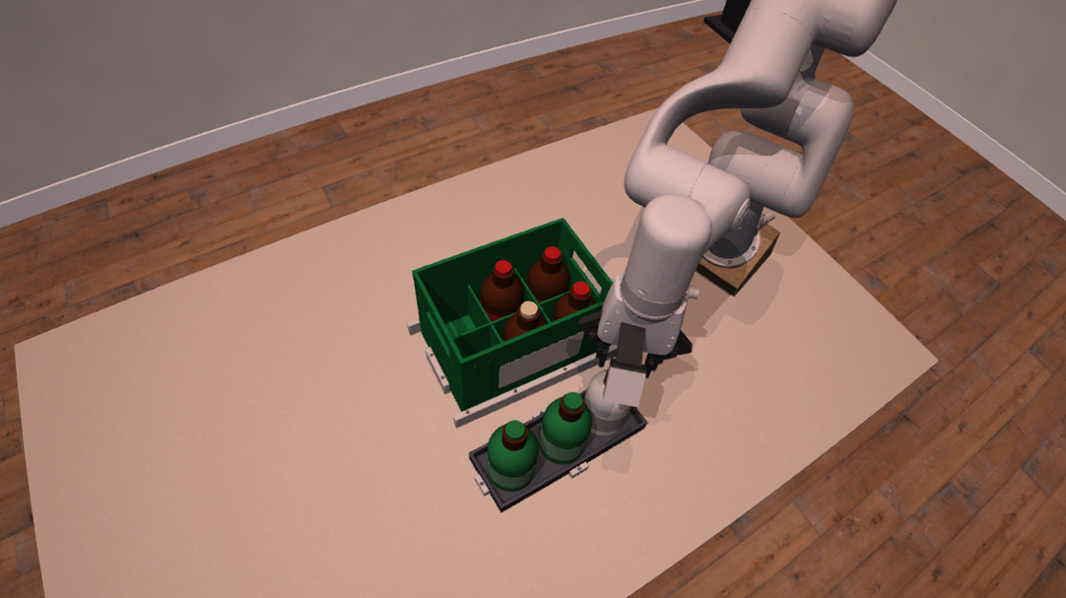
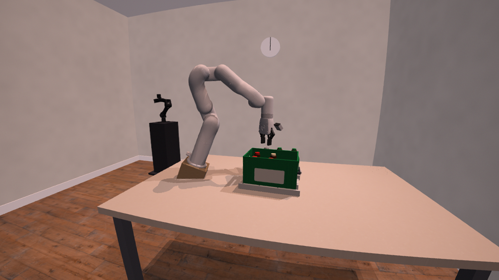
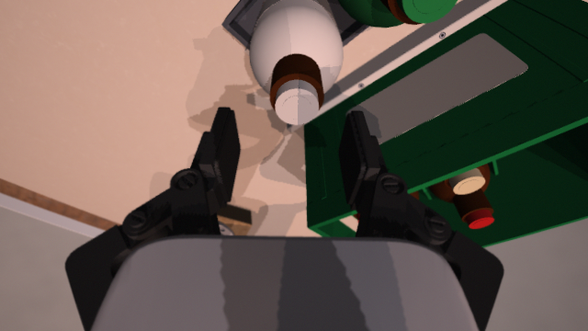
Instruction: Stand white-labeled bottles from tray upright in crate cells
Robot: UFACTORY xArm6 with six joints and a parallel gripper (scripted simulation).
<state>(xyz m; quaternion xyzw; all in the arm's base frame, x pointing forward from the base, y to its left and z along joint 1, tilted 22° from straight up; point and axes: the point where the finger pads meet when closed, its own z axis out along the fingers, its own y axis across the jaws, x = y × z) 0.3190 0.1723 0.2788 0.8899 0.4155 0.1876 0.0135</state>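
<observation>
Now: the white-labeled bottle 11 cm below my hand. The rest, counted from my hand: tray: 18 cm below, 9 cm ahead, 1 cm to the left; crate: 19 cm to the right, 11 cm below, 8 cm ahead.
</observation>
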